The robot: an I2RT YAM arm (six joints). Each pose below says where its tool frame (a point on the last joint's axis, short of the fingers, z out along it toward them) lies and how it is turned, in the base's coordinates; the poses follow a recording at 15 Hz.
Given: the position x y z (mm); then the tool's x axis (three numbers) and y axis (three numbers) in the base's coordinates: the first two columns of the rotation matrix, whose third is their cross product.
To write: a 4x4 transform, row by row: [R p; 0 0 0 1], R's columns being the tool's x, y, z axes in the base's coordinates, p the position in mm. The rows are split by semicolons. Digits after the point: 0 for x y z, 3 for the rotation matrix.
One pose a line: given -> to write
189 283 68 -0.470 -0.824 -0.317 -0.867 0.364 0.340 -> -0.470 -0.867 -0.165 189; -0.824 0.364 0.435 283; -0.317 0.340 -0.885 68; 0 0 0 1
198 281 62 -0.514 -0.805 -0.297 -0.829 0.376 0.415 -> -0.514 -0.829 -0.222 198; -0.805 0.376 0.460 281; -0.297 0.415 -0.861 62; 0 0 0 1
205 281 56 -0.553 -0.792 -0.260 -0.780 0.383 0.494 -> -0.553 -0.780 -0.292 205; -0.792 0.383 0.476 281; -0.260 0.494 -0.830 56; 0 0 0 1
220 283 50 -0.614 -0.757 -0.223 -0.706 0.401 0.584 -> -0.614 -0.706 -0.353 220; -0.757 0.401 0.516 283; -0.223 0.584 -0.781 50; 0 0 0 1
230 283 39 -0.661 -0.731 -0.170 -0.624 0.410 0.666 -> -0.661 -0.624 -0.417 230; -0.731 0.410 0.546 283; -0.170 0.666 -0.727 39; 0 0 0 1
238 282 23 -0.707 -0.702 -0.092 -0.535 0.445 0.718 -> -0.707 -0.535 -0.463 238; -0.702 0.445 0.557 282; -0.092 0.718 -0.690 23; 0 0 0 1
